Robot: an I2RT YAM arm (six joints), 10 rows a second.
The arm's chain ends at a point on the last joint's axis. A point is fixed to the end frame.
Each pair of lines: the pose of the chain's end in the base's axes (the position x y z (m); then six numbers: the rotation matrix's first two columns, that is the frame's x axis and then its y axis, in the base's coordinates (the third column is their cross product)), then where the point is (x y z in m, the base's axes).
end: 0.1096, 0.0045, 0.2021, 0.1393, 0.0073, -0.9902, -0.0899, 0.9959, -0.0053
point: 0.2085 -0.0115 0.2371
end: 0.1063, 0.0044, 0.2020, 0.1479, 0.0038, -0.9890, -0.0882, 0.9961, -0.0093
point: 0.2049 -0.0116 0.2379
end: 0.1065, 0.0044, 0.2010, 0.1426, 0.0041, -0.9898, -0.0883, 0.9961, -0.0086
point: 0.2053 -0.0116 0.2364
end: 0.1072, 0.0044, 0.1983, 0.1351, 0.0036, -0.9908, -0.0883, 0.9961, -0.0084
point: 0.2062 -0.0116 0.2329
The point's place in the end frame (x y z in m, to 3 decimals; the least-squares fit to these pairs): -0.021 -0.025 0.101
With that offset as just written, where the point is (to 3 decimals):
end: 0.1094, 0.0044, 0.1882, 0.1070, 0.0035, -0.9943, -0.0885, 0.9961, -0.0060
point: 0.209 -0.012 0.220
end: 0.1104, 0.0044, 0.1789, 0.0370, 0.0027, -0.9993, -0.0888, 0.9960, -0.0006
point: 0.212 -0.012 0.204
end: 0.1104, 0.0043, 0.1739, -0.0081, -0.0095, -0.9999, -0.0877, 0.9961, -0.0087
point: 0.213 -0.012 0.194
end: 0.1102, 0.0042, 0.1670, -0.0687, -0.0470, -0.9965, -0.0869, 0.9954, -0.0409
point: 0.214 -0.011 0.182
